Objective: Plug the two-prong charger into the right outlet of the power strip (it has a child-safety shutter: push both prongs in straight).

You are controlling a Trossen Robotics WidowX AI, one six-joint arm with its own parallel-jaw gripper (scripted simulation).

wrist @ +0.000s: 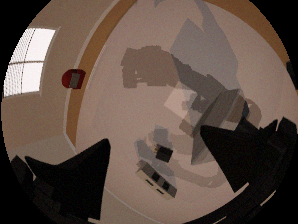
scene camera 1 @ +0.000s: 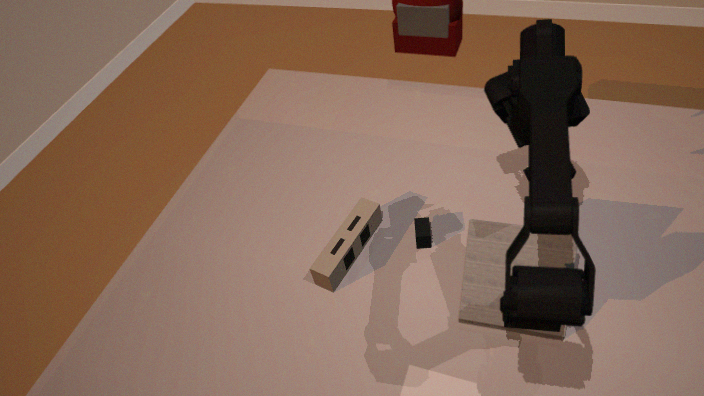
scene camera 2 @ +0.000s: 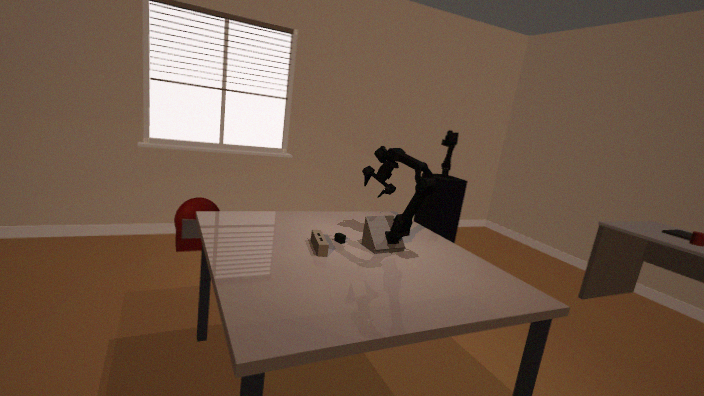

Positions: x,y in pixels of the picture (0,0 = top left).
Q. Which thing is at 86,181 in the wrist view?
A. My gripper.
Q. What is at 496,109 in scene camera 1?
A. My gripper.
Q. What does my gripper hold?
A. Nothing.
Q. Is my gripper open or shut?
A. Open.
